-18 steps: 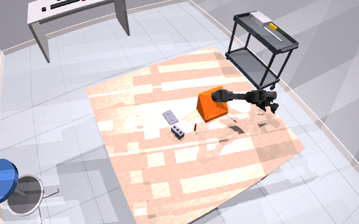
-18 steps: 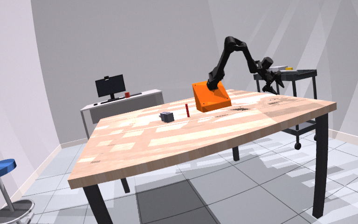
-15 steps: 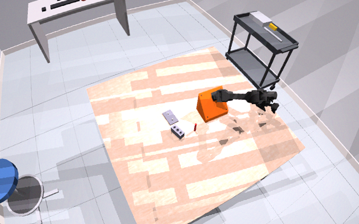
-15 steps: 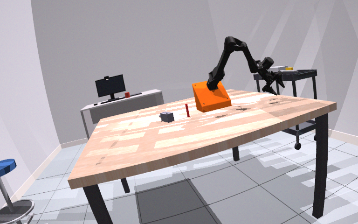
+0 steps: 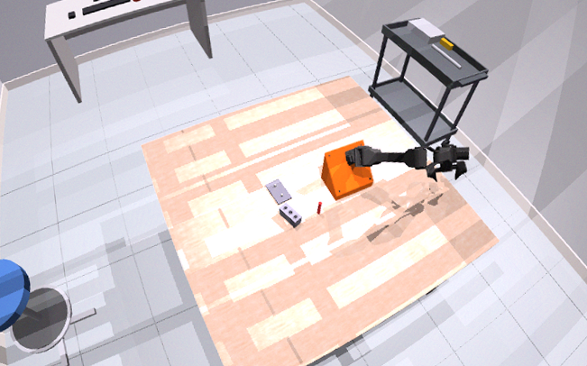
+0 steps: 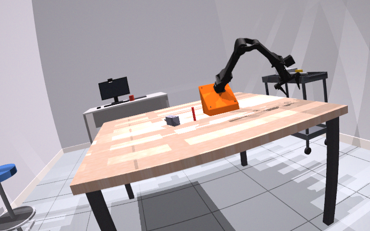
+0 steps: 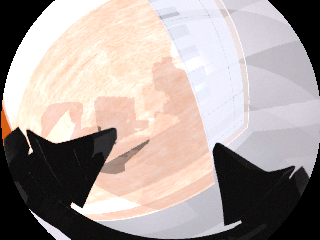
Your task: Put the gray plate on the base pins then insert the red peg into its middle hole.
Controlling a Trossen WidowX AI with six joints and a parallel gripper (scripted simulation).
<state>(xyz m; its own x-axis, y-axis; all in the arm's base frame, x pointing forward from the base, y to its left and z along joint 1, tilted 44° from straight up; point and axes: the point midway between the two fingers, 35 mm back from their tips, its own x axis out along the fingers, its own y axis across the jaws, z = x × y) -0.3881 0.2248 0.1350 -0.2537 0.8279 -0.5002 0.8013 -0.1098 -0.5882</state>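
Now: gripper tip 75 cm short of the gray plate, 17 cm to the left of it and 2 cm above it. Also, from my gripper tip: dark base: 74 cm ahead, 32 cm to the right, 4 cm below; red peg: 62 cm ahead, 14 cm to the right, 1 cm below.
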